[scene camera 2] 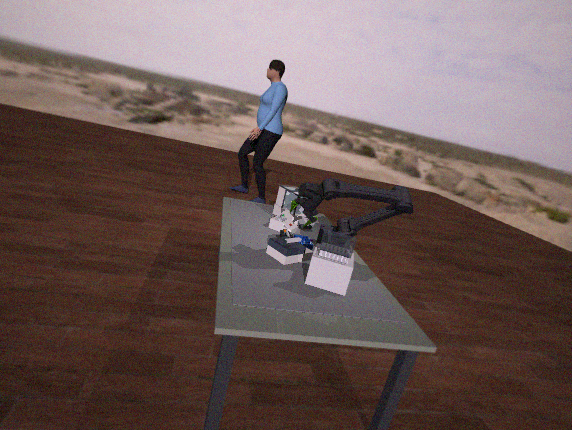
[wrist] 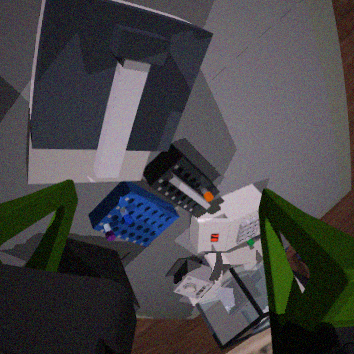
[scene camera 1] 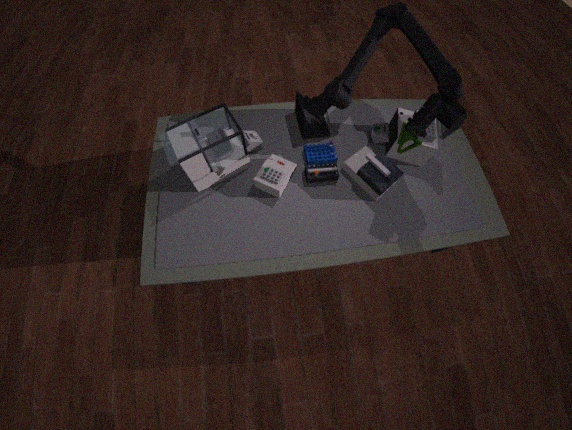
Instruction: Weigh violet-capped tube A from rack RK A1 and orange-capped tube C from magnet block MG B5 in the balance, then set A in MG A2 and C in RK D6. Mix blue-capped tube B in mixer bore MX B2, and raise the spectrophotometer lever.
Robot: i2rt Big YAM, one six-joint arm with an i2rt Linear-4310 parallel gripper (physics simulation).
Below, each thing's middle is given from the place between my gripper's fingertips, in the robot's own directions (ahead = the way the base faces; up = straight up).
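Of the things named here, the spectrophotometer [scene camera 2: 286, 250] is the nearest to my hand, going by their middles: it is 4 cm to the right of the hand, 1 cm behind it and 16 cm below it. The glass-box balance [scene camera 1: 226, 154] is 69 cm to the right of my hand, 6 cm behind it and 10 cm below. As for the balance door [scene camera 1: 186, 138], I see it 75 cm to the right of my hand and 2 cm behind it. Going by their middles, the balance door is the farthest from my hand of the things named here.
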